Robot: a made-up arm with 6 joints. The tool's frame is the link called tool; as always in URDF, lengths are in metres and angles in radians.
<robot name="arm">
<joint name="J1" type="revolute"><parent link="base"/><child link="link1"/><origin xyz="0 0 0.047"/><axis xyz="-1 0 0"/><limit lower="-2.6" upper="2.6"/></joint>
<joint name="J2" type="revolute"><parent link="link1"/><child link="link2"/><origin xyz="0.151 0.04 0.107"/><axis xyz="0 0 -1"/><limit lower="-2.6" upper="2.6"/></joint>
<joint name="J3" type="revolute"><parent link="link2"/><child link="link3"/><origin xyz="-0.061 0.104 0.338"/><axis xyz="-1 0 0"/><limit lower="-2.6" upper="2.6"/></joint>
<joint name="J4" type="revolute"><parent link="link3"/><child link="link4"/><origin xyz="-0.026 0.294 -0.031"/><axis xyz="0 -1 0"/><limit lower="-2.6" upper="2.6"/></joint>
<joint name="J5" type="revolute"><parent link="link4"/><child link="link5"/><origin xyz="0.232 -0.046 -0.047"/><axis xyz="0 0 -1"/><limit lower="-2.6" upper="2.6"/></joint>
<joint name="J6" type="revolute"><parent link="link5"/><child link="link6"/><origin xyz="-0.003 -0.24 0.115"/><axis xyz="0 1 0"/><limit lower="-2.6" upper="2.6"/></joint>
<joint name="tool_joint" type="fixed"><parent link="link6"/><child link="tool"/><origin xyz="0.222 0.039 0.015"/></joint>
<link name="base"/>
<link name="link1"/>
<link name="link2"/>
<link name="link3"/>
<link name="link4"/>
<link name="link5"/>
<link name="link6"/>
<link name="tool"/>
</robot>
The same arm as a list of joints. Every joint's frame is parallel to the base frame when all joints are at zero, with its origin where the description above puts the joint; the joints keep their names.
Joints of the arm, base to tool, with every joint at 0 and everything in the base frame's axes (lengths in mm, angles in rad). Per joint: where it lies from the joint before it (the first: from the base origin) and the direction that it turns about. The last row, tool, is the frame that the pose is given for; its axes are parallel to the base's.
J1: axis -x origin 0 0 47
J2: axis -z origin 151 40 107
J3: axis -x origin -61 104 338
J4: axis -y origin -26 294 -31
J5: axis -z origin 232 -46 -47
J6: axis +y origin -3 -240 115
tool: origin 222 39 15
Joint limits (rad, base to tool): -2.6..2.6 -2.6..2.6 -2.6..2.6 -2.6..2.6 -2.6..2.6 -2.6..2.6

